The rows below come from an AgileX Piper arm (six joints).
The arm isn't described. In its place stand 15 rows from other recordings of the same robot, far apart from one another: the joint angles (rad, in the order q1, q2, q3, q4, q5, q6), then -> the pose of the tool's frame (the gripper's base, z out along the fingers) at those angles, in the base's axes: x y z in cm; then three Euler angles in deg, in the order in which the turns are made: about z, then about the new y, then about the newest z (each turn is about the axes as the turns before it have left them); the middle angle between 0 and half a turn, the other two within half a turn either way.
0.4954, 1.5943, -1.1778, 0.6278, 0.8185, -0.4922 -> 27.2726 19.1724 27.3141 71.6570 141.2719 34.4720
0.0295, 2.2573, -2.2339, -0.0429, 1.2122, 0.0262 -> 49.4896 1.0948 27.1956 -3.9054 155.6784 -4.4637
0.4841, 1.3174, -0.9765, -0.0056, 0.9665, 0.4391 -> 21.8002 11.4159 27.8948 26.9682 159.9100 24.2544
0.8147, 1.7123, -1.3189, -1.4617, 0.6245, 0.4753 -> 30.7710 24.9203 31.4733 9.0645 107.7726 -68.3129
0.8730, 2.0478, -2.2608, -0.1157, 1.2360, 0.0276 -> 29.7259 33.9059 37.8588 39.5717 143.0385 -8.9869
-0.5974, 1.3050, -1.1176, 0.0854, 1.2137, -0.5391 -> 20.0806 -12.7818 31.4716 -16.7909 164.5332 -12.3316
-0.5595, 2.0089, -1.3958, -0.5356, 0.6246, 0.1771 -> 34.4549 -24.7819 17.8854 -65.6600 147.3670 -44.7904
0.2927, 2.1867, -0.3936, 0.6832, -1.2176, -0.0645 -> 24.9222 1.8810 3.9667 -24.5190 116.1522 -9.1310
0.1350, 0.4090, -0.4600, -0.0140, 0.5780, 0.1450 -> 8.3249 1.0605 28.8320 7.2506 115.1951 7.4299
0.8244, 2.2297, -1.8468, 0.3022, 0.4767, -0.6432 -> 34.0857 38.6841 20.8907 57.9410 132.6847 -14.0659
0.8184, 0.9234, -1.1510, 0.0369, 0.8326, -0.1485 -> 11.5156 12.6653 42.5095 48.6900 119.6360 -6.1954
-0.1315, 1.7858, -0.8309, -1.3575, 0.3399, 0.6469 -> 32.0739 -7.2331 14.3994 -37.9173 139.8918 -64.1493
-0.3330, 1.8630, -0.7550, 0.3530, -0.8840, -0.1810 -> 32.7155 -13.8898 16.5350 -34.7962 99.2819 0.1797
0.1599, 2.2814, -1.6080, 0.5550, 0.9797, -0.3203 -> 42.9279 10.9563 10.9912 89.5817 153.6582 80.0431
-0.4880, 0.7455, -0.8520, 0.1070, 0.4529, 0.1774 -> 13.3112 -6.5844 38.9678 -25.1911 104.7053 16.3843
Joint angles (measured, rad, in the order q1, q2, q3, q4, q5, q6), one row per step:
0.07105, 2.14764, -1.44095, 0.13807, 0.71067, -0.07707
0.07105, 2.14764, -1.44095, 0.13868, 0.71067, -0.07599
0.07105, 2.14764, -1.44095, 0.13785, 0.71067, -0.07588
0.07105, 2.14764, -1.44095, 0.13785, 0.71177, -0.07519
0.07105, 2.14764, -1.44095, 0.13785, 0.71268, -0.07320
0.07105, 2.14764, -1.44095, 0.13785, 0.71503, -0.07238
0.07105, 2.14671, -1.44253, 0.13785, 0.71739, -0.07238
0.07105, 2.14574, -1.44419, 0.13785, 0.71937, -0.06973
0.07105, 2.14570, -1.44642, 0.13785, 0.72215, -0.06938
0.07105, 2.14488, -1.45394, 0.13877, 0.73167, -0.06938
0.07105, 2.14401, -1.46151, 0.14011, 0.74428, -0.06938
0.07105, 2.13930, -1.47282, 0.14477, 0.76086, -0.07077
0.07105, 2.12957, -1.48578, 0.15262, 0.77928, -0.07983
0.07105, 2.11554, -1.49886, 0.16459, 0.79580, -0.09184
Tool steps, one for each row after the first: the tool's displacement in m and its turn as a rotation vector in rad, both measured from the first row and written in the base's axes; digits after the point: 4 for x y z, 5 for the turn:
0.0000, 0.0000, 0.0000, 0.00075, 0.00015, -0.00140
0.0000, 0.0000, 0.0000, 0.00010, 0.00011, -0.00102
-0.0001, 0.0000, 0.0000, 0.00027, 0.00128, -0.00157
-0.0002, 0.0000, 0.0000, 0.00075, 0.00240, -0.00339
-0.0004, 0.0000, -0.0001, 0.00095, 0.00482, -0.00392
-0.0003, 0.0000, 0.0006, 0.00115, 0.00466, -0.00365
-0.0001, 0.0001, 0.0014, 0.00198, 0.00429, -0.00599
0.0002, 0.0001, 0.0019, 0.00224, 0.00483, -0.00602
0.0009, 0.0003, 0.0039, 0.00366, 0.00602, -0.00546
0.0014, 0.0005, 0.0058, 0.00545, 0.01022, -0.00477
0.0022, 0.0010, 0.0102, 0.01027, 0.01083, -0.00403
0.0031, 0.0018, 0.0173, 0.01657, 0.00591, 0.00287
0.0039, 0.0028, 0.0263, 0.02606, -0.00554, 0.01061

